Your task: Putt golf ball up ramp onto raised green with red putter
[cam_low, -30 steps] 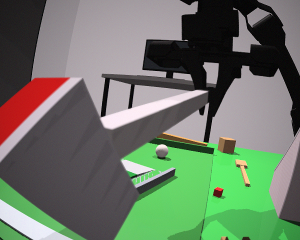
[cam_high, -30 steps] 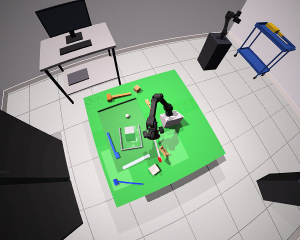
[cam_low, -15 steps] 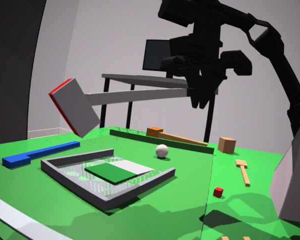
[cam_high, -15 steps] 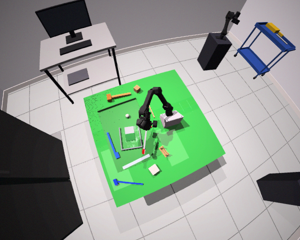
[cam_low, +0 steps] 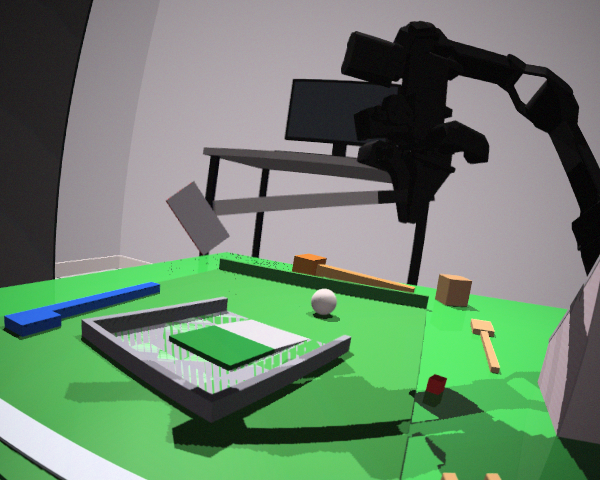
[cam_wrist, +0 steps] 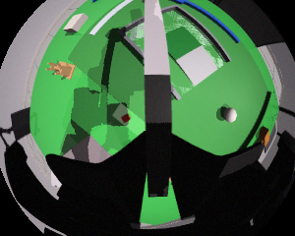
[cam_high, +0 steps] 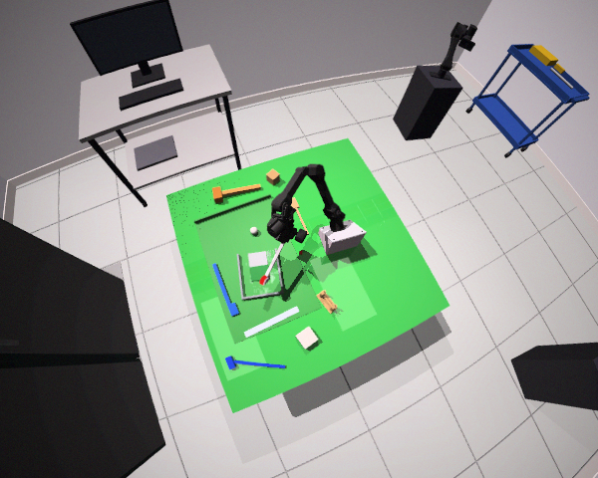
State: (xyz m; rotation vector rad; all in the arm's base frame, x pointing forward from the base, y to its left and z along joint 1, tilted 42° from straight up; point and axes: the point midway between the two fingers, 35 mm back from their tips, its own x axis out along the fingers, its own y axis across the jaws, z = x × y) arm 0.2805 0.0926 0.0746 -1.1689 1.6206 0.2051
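My gripper tip is now 90 mm to the right of the putter, 70 mm short of it and 10 mm below it. The rest, counted from my gripper tip: red cube (170 mm below, 70 mm behind, 30 mm to the left); grey frame (170 mm below, 170 mm ahead, 110 mm to the left); white golf ball (150 mm to the right, 150 mm below, 150 mm ahead).
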